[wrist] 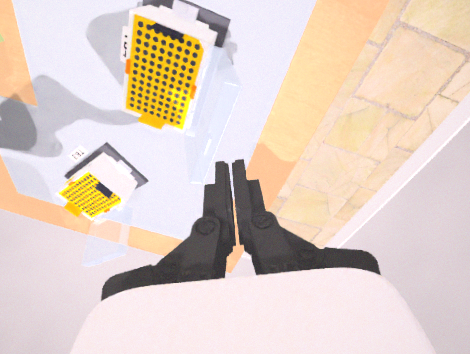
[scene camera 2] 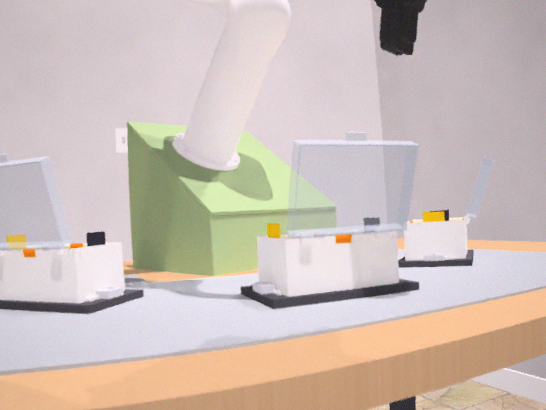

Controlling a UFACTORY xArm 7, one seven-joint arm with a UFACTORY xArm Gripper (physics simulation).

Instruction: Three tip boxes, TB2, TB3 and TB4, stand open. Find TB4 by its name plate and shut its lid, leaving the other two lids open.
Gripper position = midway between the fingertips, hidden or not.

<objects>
The gripper shows in the wrist view (pixel 231 179) and in scene camera 2 (pixel 396 52).
</objects>
